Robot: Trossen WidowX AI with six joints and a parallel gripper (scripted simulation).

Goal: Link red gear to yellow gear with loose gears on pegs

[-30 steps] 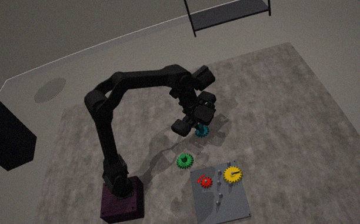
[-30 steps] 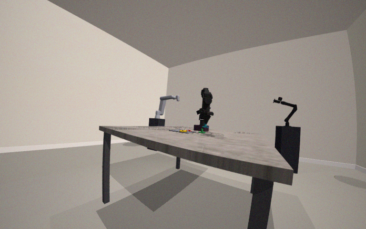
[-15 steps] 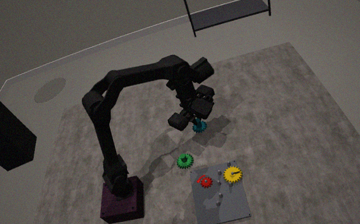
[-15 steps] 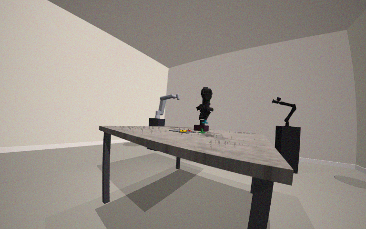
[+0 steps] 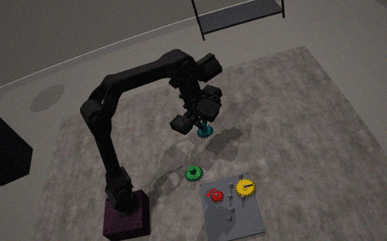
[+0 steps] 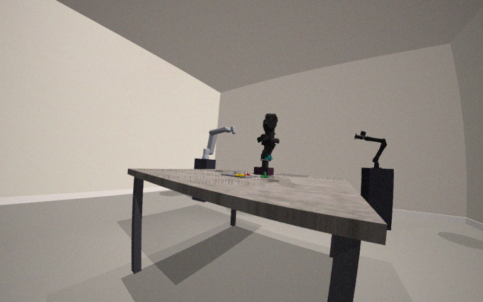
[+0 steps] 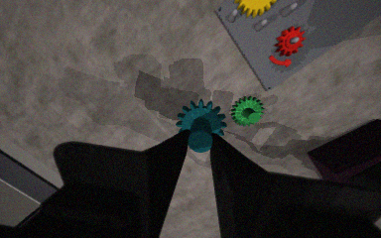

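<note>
Right now my gripper tip is 50 mm past the red gear, 170 mm to the left of it and 140 mm above it. Also, from my gripper tip: red arrow (60 mm behind, 140 mm to the right, 150 mm below); then teal gear (10 mm below); then green gear (90 mm behind, 40 mm to the right, 140 mm below).
</note>
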